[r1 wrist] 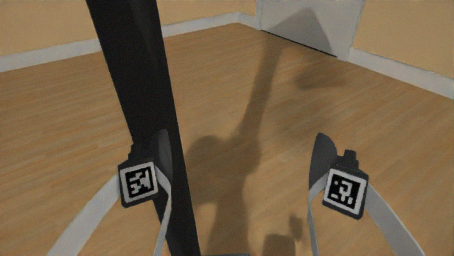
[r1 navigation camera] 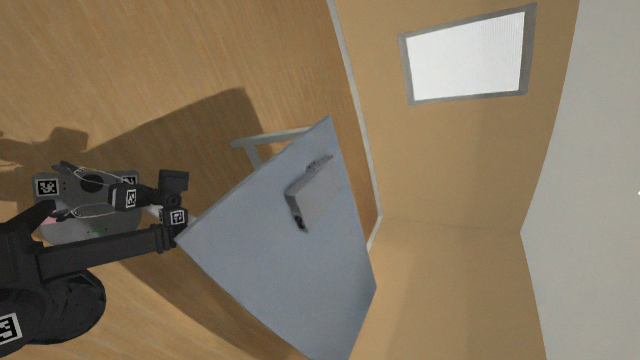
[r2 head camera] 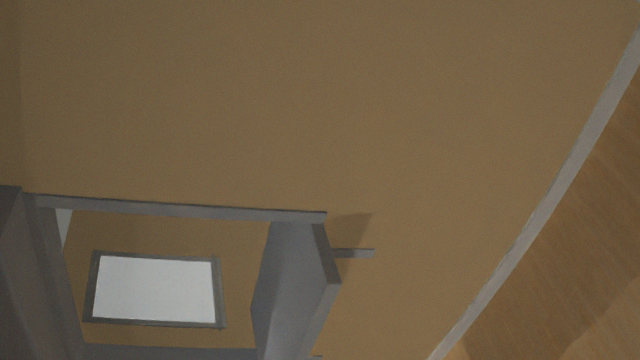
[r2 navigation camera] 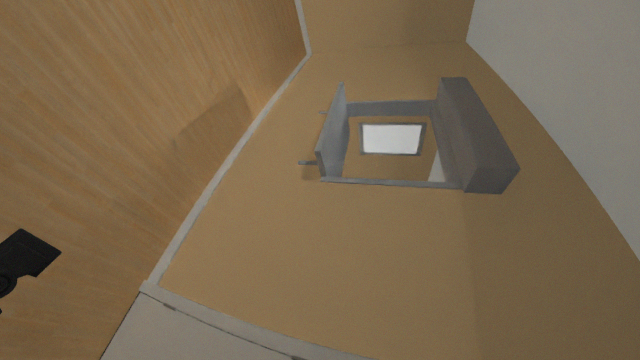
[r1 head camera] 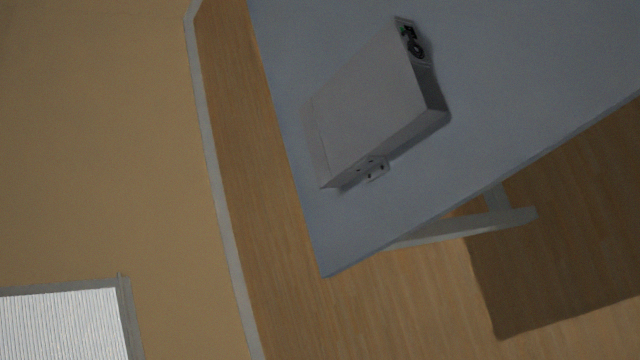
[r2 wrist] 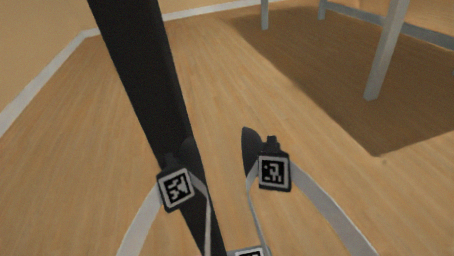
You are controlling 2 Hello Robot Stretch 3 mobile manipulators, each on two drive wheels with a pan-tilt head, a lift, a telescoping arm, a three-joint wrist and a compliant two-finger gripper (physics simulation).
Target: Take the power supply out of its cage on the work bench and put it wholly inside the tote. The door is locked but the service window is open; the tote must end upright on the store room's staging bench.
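Observation:
The grey cage point(r1 head camera: 370, 100) point(r1 navigation camera: 320, 192) lies on the blue-grey work bench point(r1 head camera: 500, 115) point(r1 navigation camera: 280, 270). At one end of the cage, the power supply point(r1 head camera: 414, 45) point(r1 navigation camera: 300, 222) shows its fan-and-socket face with a green tab; the rest of it is hidden inside. r1's gripper point(r1 navigation camera: 60, 191) point(r1 wrist: 242, 155) is wide open and empty, over r1's base and off the bench's side, well away from the cage. r2's gripper point(r2 wrist: 218, 150) is partly open and empty above the floor. The service window point(r2 head camera: 175, 207) point(r2 navigation camera: 390, 183) is open. The tote does not show.
r1's dark mast point(r1 wrist: 145, 90) and r2's dark mast point(r2 wrist: 140, 75) rise beside their grippers. Table legs point(r2 wrist: 385, 55) stand right of r2's gripper. A ledge point(r2 navigation camera: 332, 135) and a grey housing point(r2 navigation camera: 480, 140) border the window. A closed door point(r1 wrist: 305, 20) shows in r1's wrist view.

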